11 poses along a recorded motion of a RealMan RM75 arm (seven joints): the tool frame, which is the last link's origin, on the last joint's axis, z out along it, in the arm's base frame.
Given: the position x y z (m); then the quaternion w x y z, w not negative.
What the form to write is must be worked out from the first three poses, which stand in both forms.
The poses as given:
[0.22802 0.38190 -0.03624 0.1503 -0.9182 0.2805 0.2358]
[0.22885 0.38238 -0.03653 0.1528 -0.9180 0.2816 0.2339]
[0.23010 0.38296 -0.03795 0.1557 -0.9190 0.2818 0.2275]
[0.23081 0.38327 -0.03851 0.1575 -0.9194 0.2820 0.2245]
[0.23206 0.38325 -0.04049 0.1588 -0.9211 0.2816 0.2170]
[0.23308 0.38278 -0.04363 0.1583 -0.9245 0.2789 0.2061]
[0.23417 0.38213 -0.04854 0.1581 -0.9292 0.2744 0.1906]
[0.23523 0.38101 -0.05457 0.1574 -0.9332 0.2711 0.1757]
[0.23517 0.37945 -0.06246 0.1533 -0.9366 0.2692 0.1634]
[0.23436 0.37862 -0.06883 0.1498 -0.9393 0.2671 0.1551]
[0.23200 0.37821 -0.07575 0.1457 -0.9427 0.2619 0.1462]
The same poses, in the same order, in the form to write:
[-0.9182 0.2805 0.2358 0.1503 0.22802 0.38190 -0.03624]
[-0.9180 0.2816 0.2339 0.1528 0.22885 0.38238 -0.03653]
[-0.9190 0.2818 0.2275 0.1557 0.23010 0.38296 -0.03795]
[-0.9194 0.2820 0.2245 0.1575 0.23081 0.38327 -0.03851]
[-0.9211 0.2816 0.2170 0.1588 0.23206 0.38325 -0.04049]
[-0.9245 0.2789 0.2061 0.1583 0.23308 0.38278 -0.04363]
[-0.9292 0.2744 0.1906 0.1581 0.23417 0.38213 -0.04854]
[-0.9332 0.2711 0.1757 0.1574 0.23523 0.38101 -0.05457]
[-0.9366 0.2692 0.1634 0.1533 0.23517 0.37945 -0.06246]
[-0.9393 0.2671 0.1551 0.1498 0.23436 0.37862 -0.06883]
[-0.9427 0.2619 0.1462 0.1457 0.23200 0.37821 -0.07575]

